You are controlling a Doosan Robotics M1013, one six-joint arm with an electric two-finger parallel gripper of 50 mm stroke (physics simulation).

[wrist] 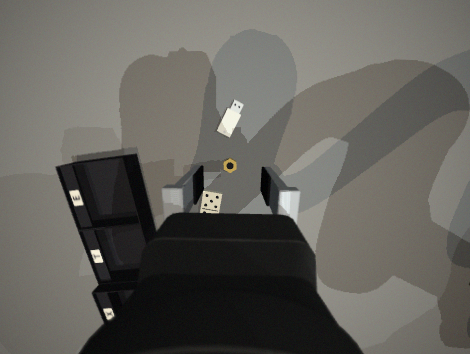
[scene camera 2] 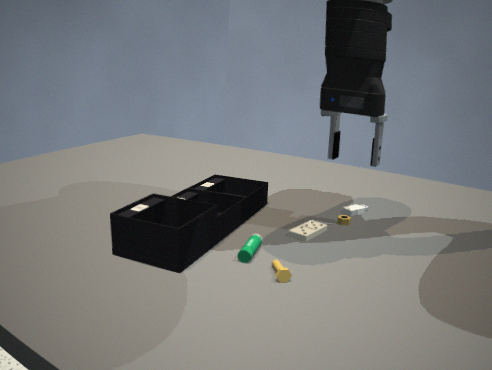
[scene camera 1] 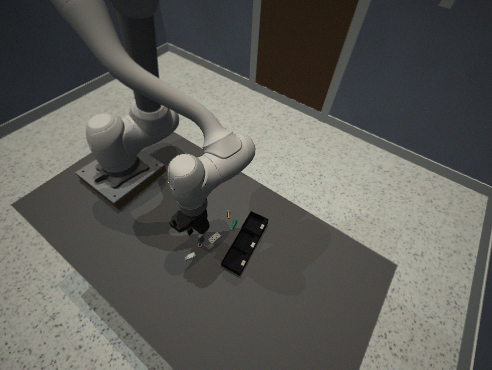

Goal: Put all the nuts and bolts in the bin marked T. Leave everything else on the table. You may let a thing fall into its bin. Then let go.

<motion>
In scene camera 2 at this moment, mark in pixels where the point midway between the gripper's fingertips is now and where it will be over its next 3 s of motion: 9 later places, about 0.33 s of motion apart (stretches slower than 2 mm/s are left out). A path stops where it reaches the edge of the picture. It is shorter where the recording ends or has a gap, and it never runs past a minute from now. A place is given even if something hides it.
My gripper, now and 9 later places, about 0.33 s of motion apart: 354, 161; 342, 207; 341, 216; 341, 220; 350, 174; 332, 145; 284, 144; 228, 143; 211, 144; 205, 159
</motion>
